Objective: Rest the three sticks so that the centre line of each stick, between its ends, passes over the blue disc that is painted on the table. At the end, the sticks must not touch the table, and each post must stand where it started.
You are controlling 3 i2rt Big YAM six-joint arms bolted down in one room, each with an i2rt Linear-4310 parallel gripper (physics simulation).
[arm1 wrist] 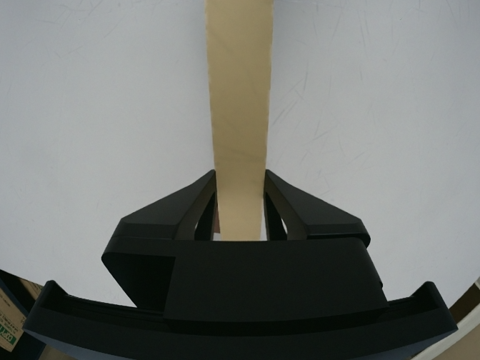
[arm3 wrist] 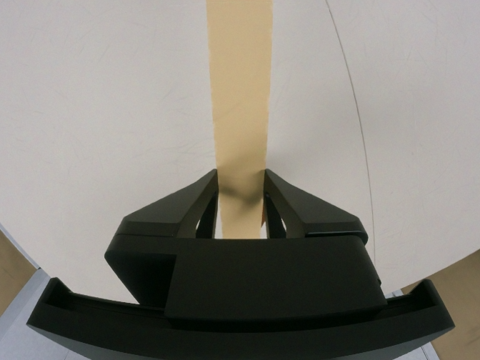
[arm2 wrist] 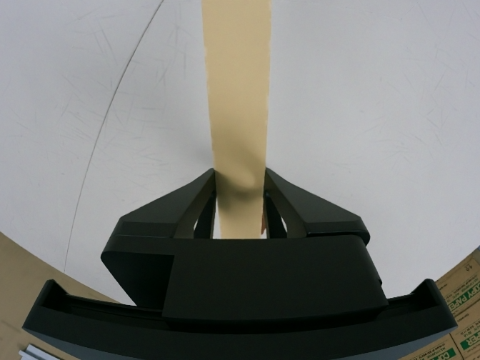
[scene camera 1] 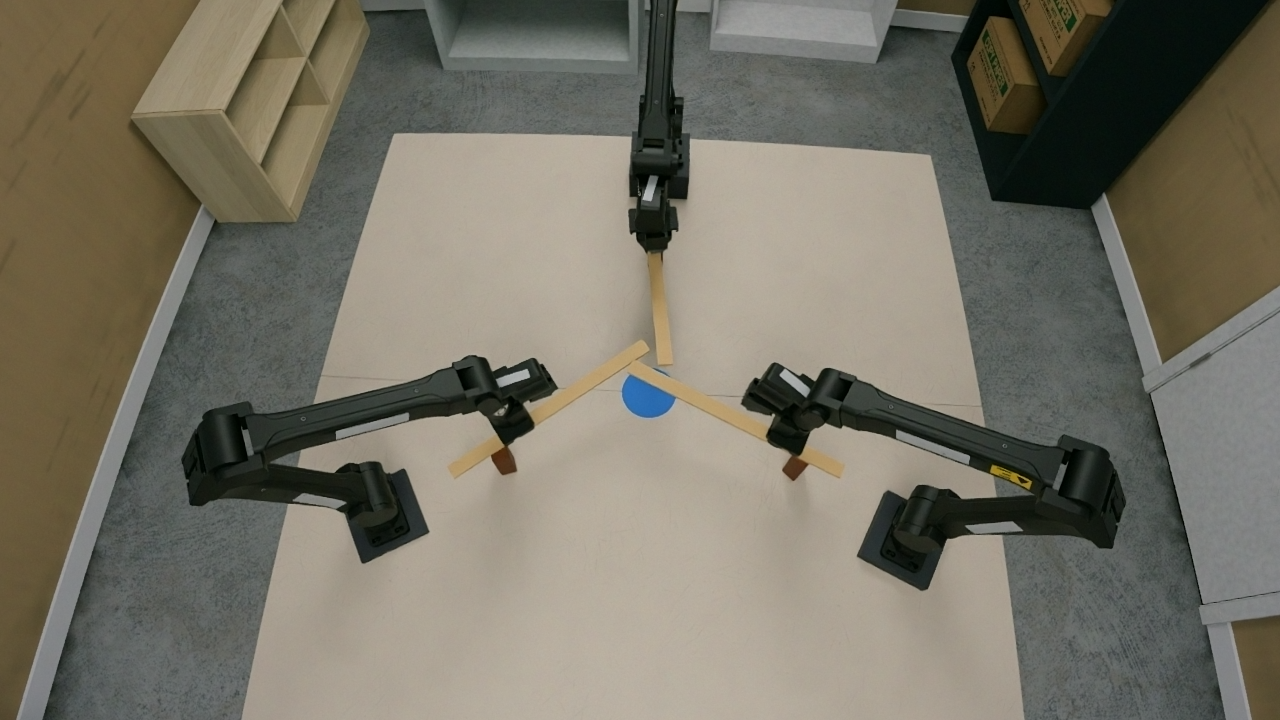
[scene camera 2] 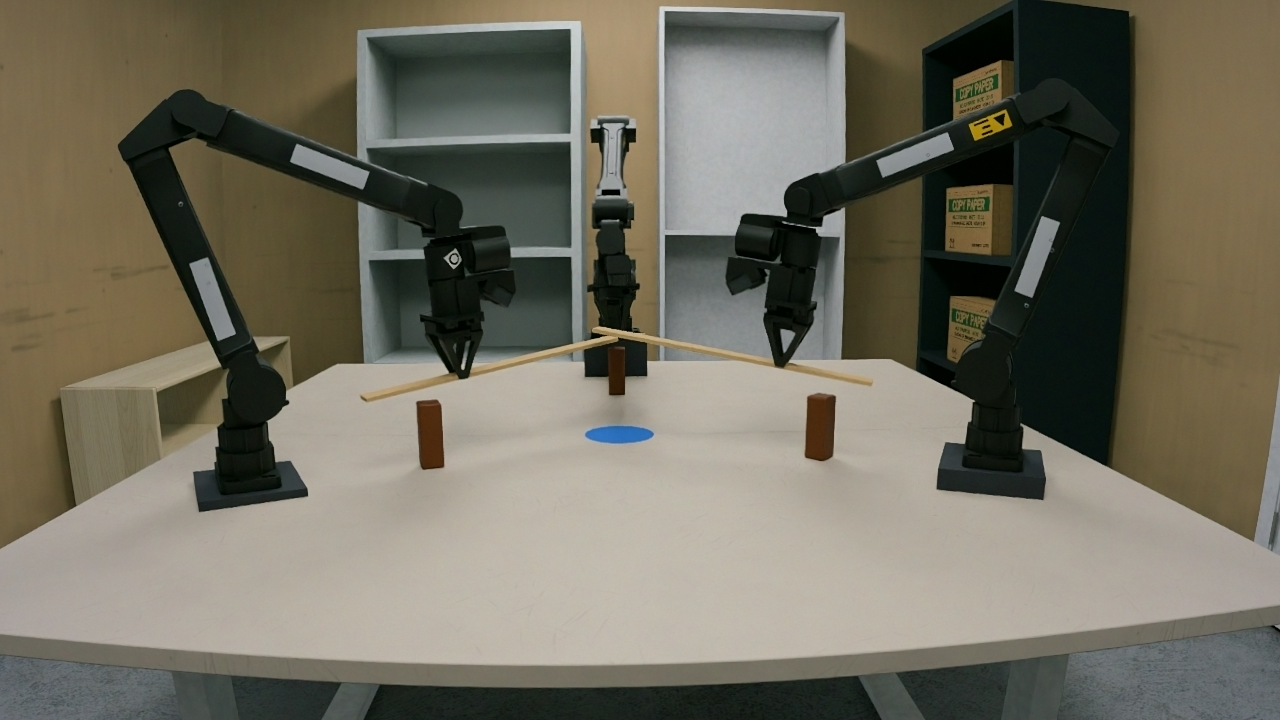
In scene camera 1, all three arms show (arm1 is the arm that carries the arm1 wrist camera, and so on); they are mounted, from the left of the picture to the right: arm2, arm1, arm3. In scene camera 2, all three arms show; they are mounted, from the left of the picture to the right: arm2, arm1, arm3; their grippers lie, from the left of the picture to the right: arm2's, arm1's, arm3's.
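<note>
Arm1's gripper [arm1 wrist: 240, 172] [scene camera 1: 656, 253] is shut on a pale wooden stick [arm1 wrist: 240, 100] [scene camera 1: 660, 313], pointing at the disc. Arm2's gripper [arm2 wrist: 240, 171] [scene camera 2: 462, 374] is shut on a second stick [arm2 wrist: 239, 100] [scene camera 1: 590, 380] [scene camera 2: 537, 356]; arm3's gripper [arm3 wrist: 241, 171] [scene camera 2: 782, 363] on a third [arm3 wrist: 240, 100] [scene camera 1: 707, 402] [scene camera 2: 689, 345]. These two slope up inward; their inner ends cross in scene camera 2, contact unclear. The blue disc [scene camera 1: 648, 395] [scene camera 2: 619, 434] lies below. Brown posts stand upright: left [scene camera 1: 503, 460] [scene camera 2: 430, 434], right [scene camera 1: 793, 467] [scene camera 2: 819, 427], back [scene camera 2: 616, 371].
The pale table [scene camera 1: 626, 555] [scene camera 2: 626, 573] carries all three arm bases. Arm2's base [scene camera 2: 250, 488] is at the left and arm3's base [scene camera 2: 990, 471] at the right. Shelves stand beyond the table, including a dark one [scene camera 2: 1074, 223] with paper boxes.
</note>
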